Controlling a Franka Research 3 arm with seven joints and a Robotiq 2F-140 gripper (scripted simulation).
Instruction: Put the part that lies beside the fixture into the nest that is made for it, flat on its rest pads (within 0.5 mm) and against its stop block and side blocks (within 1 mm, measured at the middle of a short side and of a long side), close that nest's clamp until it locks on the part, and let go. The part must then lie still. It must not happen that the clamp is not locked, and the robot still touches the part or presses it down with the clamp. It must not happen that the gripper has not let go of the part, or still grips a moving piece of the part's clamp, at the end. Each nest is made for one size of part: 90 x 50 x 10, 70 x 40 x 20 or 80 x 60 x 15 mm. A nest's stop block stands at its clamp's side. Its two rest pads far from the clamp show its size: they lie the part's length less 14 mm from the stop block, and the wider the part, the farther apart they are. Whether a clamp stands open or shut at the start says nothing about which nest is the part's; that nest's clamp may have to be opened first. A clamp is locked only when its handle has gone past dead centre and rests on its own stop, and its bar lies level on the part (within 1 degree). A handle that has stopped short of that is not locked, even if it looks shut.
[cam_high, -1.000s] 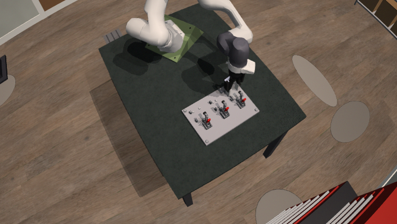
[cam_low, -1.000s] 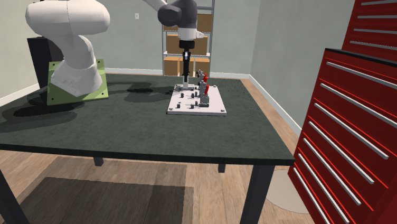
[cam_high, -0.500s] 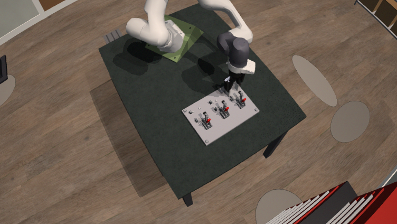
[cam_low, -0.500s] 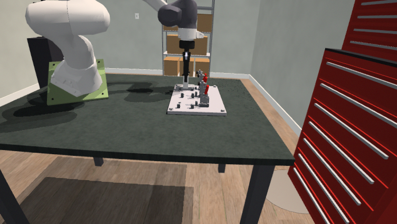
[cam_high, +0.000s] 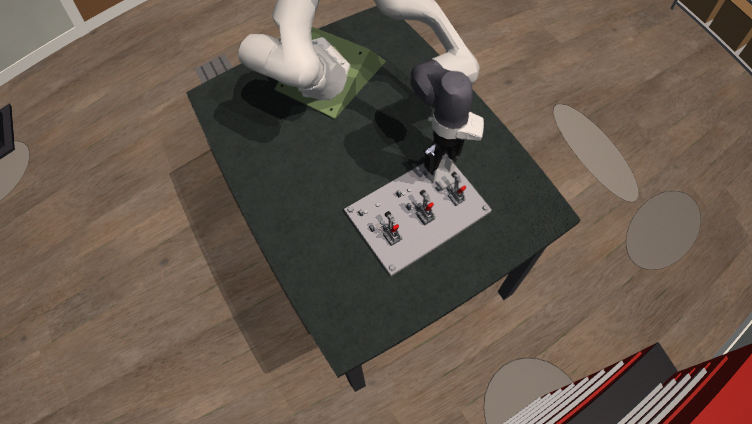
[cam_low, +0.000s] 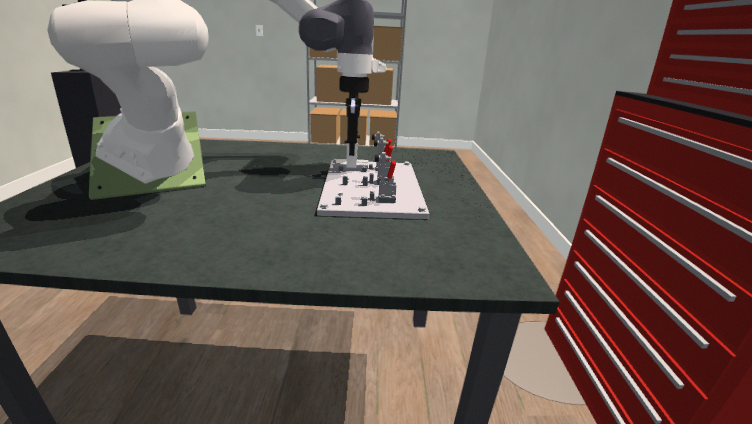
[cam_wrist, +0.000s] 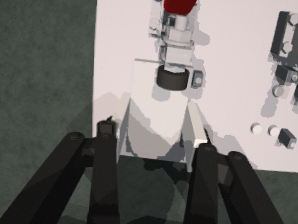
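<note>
The part lies 30 mm below my hand. Round my hand: light grey fixture plate: 60 mm ahead, 110 mm to the right, 50 mm below; clamp: 80 mm ahead.
</note>
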